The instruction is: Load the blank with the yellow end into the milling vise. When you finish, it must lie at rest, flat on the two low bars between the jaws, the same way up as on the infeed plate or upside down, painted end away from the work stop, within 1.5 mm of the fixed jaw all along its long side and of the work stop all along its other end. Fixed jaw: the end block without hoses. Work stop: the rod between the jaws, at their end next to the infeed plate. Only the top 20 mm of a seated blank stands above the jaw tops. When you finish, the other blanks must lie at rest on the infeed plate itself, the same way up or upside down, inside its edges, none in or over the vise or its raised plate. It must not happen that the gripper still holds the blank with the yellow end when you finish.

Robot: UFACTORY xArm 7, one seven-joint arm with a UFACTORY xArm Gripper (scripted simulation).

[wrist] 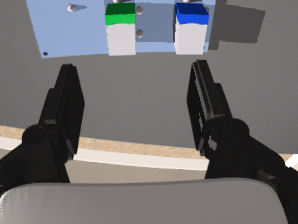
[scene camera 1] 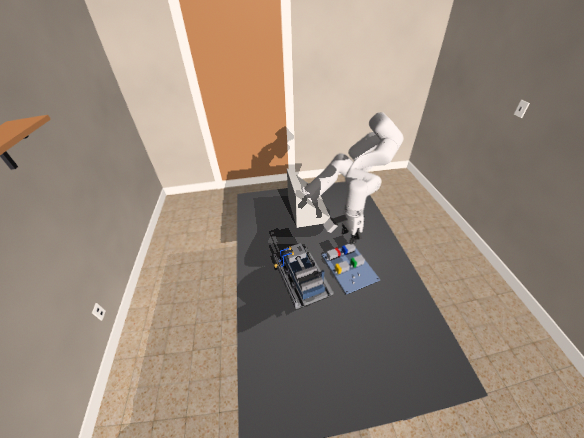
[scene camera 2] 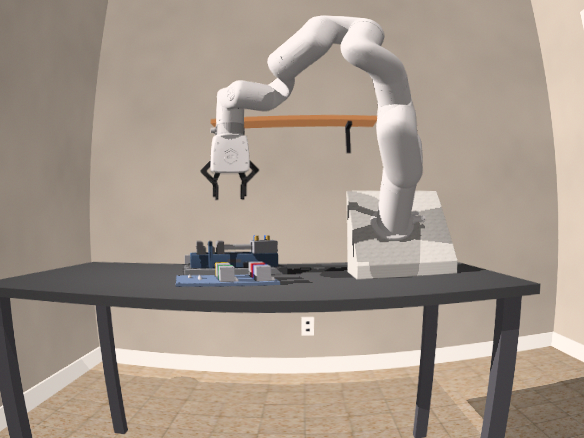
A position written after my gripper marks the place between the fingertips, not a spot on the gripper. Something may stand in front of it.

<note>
In view: my gripper (scene camera 2: 229, 199), a blue-end blank (wrist: 189, 37) and a green-end blank (wrist: 121, 35).
My gripper is seen too in the wrist view (wrist: 134, 81).
</note>
